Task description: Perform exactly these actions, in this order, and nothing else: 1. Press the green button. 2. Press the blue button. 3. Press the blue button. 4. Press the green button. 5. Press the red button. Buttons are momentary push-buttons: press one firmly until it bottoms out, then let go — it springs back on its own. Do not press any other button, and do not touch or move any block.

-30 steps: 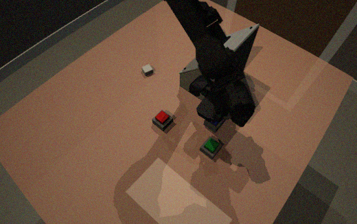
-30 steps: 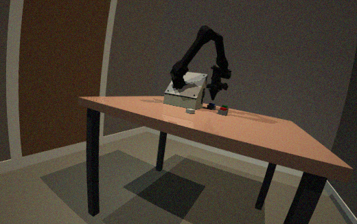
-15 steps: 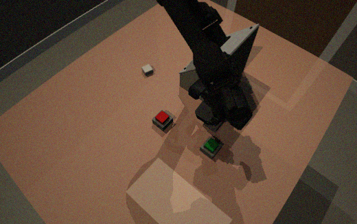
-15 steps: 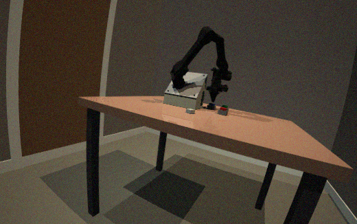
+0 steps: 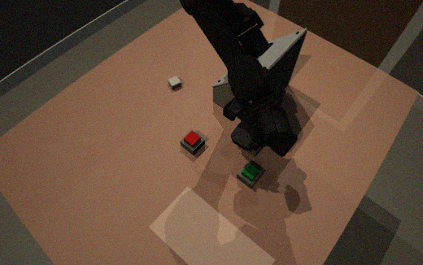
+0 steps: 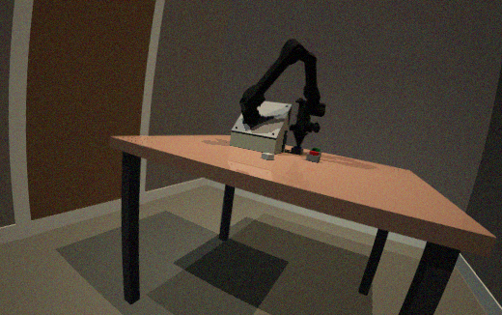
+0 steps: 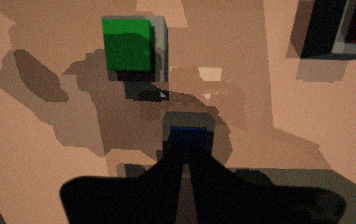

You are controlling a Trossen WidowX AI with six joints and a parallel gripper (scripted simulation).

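The blue button lies 1 cm below my gripper tip. Round my gripper tip: green button: 8 cm ahead, 4 cm to the left; then small white block: 32 cm to the right, 3 cm behind, 2 cm below; then red button: 14 cm to the right, 10 cm ahead.
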